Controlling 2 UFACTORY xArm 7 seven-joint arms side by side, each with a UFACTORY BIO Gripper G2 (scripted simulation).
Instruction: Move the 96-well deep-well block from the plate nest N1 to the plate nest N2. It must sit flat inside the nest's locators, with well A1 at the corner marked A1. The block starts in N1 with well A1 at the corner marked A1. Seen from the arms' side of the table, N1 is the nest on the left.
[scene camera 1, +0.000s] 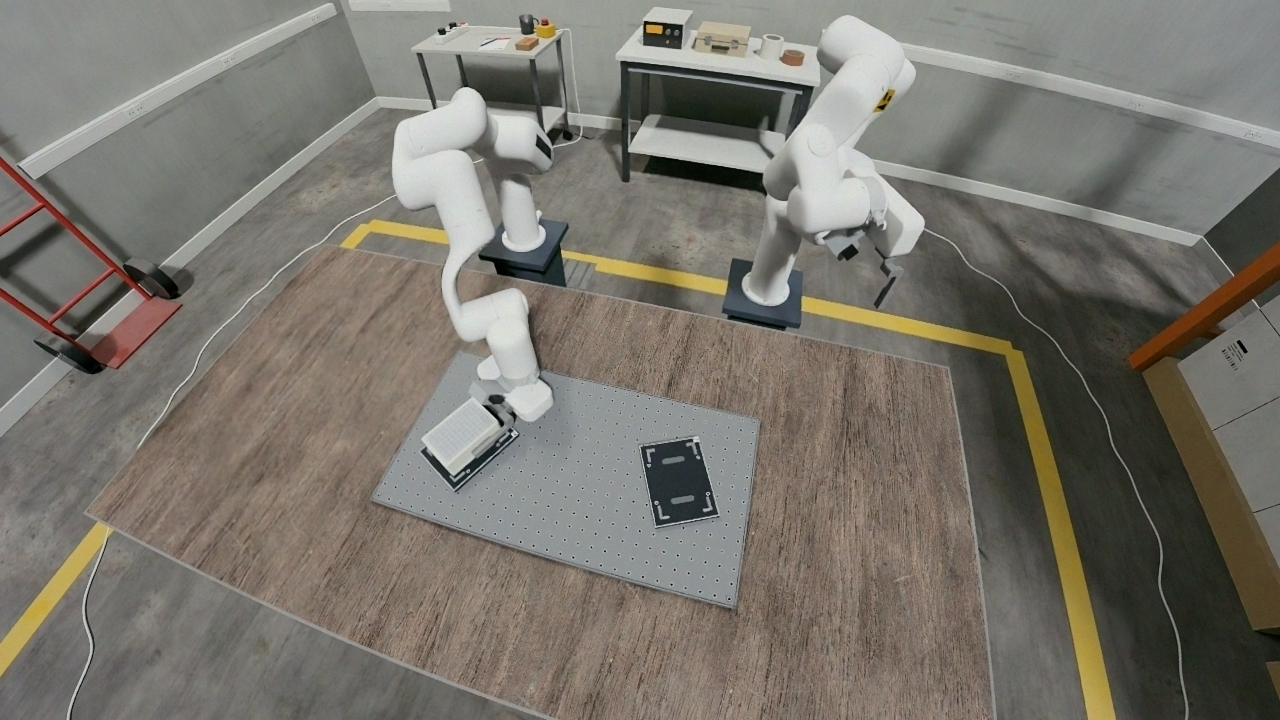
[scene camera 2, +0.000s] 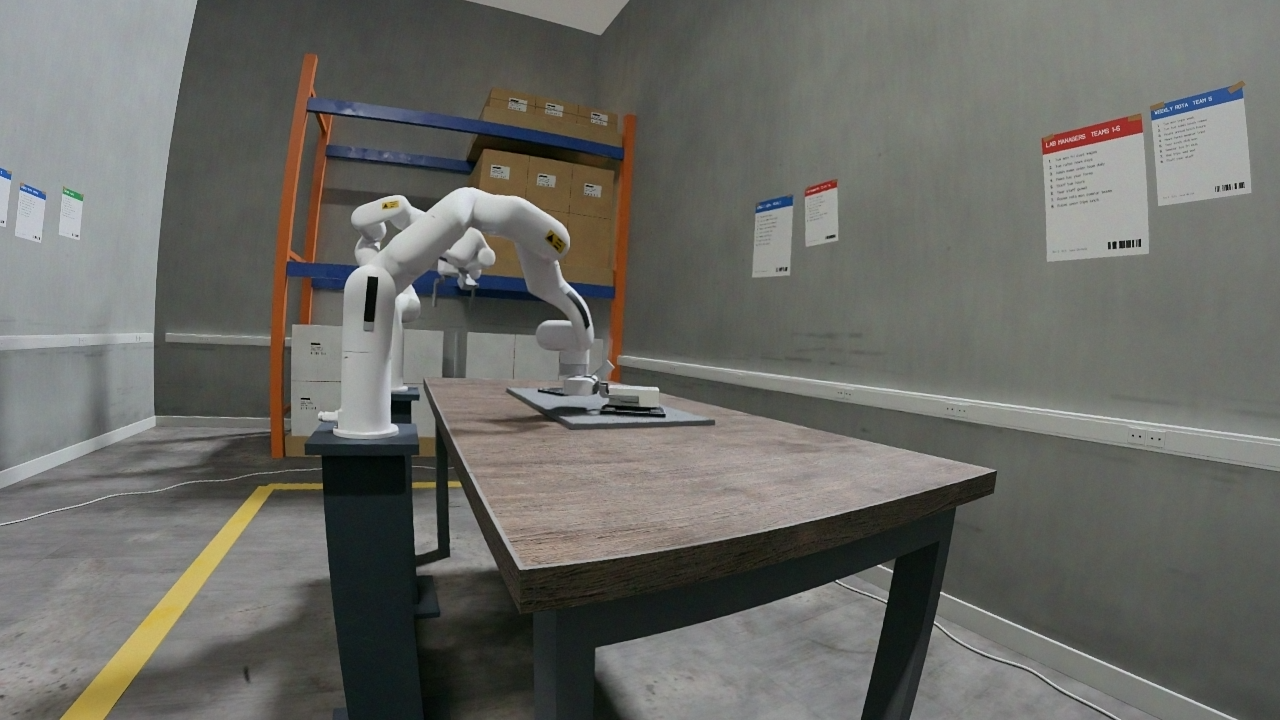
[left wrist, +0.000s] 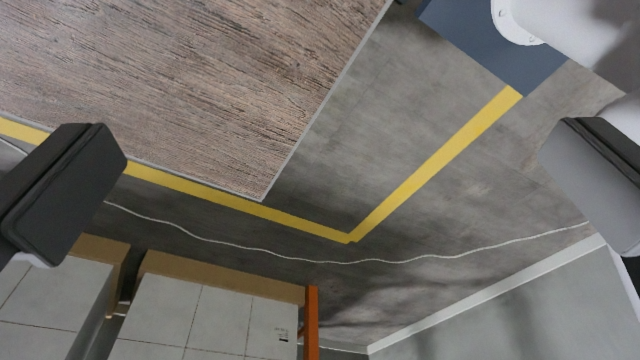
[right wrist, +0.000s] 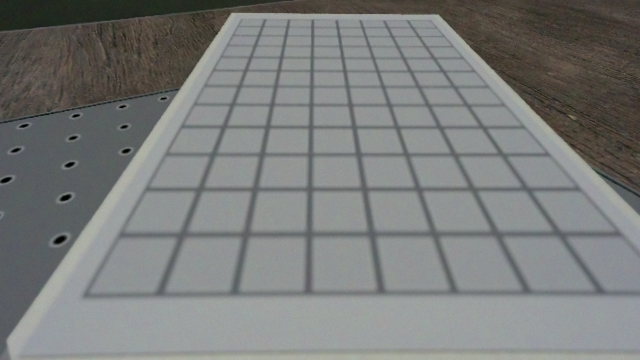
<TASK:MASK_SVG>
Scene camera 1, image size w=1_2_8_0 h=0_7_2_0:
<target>my left gripper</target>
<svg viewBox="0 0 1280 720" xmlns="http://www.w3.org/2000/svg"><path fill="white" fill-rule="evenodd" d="M851 167L845 171L842 179L872 176L881 183L885 194L885 211L882 214L885 221L879 226L876 224L870 225L865 234L875 245L874 249L884 259L880 269L888 278L892 277L874 302L875 307L879 310L886 306L894 293L893 289L904 273L904 269L901 266L895 266L892 262L897 256L908 254L923 231L924 219L870 166Z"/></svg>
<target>my right gripper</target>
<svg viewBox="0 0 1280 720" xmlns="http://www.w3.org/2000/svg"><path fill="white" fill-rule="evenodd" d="M539 373L537 375L539 382L536 385L530 383L530 385L516 387L509 394L502 395L504 401L501 406L505 409L498 416L505 424L491 437L487 437L471 451L473 456L479 458L498 438L513 426L514 420L509 414L512 411L523 420L533 422L553 405L554 399L551 389L538 378ZM493 355L480 363L477 368L481 380L495 380L501 375Z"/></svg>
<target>white deep-well block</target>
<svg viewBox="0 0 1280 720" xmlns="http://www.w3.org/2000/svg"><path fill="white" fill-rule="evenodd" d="M473 397L421 438L427 445L427 448L436 455L435 457L453 476L475 458L471 451L501 428L498 420Z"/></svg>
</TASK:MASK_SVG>
